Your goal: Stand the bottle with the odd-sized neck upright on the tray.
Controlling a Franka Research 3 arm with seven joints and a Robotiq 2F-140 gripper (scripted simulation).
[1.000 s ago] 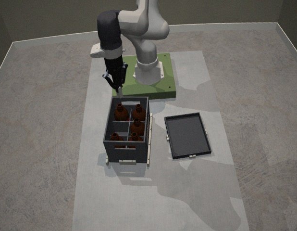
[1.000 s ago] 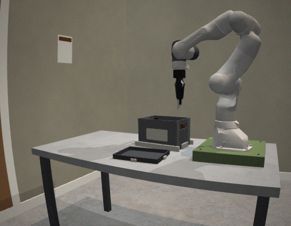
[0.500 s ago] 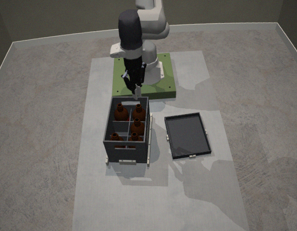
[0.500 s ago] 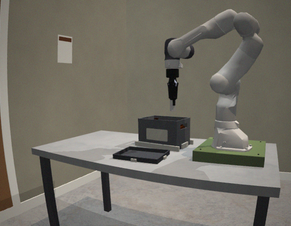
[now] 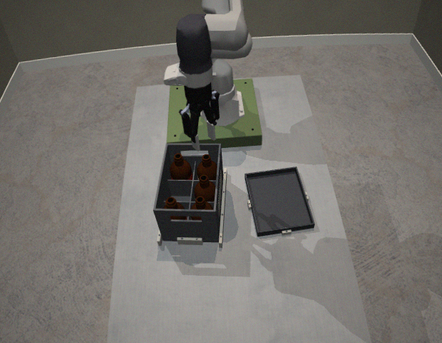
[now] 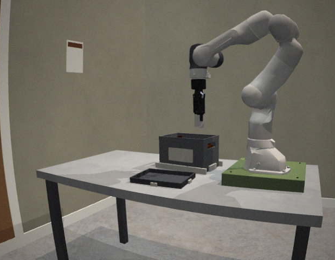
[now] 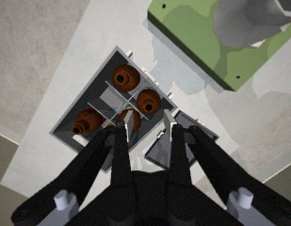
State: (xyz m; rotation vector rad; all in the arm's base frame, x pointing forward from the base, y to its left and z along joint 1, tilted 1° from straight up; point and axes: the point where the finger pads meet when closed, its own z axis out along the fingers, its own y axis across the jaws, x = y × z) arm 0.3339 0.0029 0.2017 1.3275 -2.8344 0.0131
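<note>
Right now my hand is 9 cm to the left of the brown bottle and 17 cm above it. From my hand the other things lie so: black tray: 4 cm ahead, 24 cm to the left, 25 cm below; dark grey crate: 9 cm ahead, 4 cm to the right, 17 cm below; glass bottle: 18 cm ahead, 8 cm to the right, 17 cm below.
</note>
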